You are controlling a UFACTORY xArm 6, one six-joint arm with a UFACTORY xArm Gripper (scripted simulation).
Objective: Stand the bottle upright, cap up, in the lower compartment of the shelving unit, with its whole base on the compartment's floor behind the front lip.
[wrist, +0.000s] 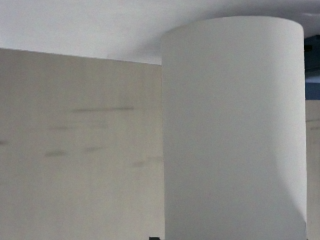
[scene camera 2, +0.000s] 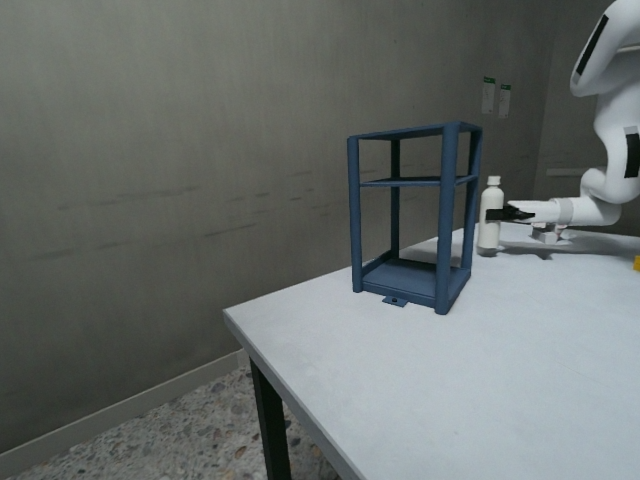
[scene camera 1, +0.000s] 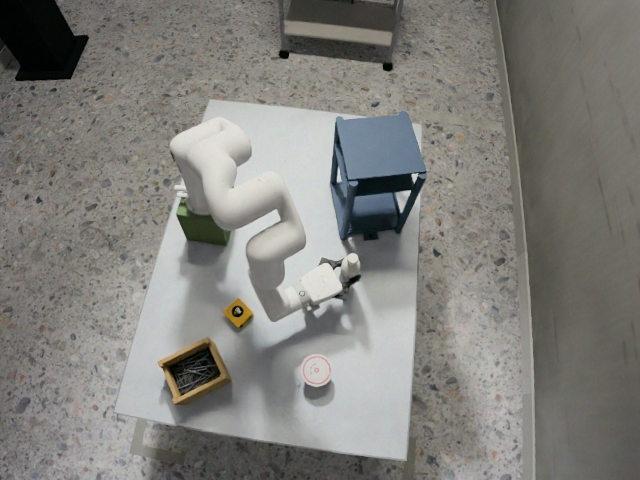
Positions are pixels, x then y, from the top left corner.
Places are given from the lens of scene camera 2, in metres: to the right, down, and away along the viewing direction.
white bottle point(scene camera 2: 492, 198): 0.49, -0.12, 0.80
blue shelving unit point(scene camera 2: 401, 280): 0.20, 0.10, 0.70
The marked spots on the blue shelving unit and the white bottle are 0.38 m apart.
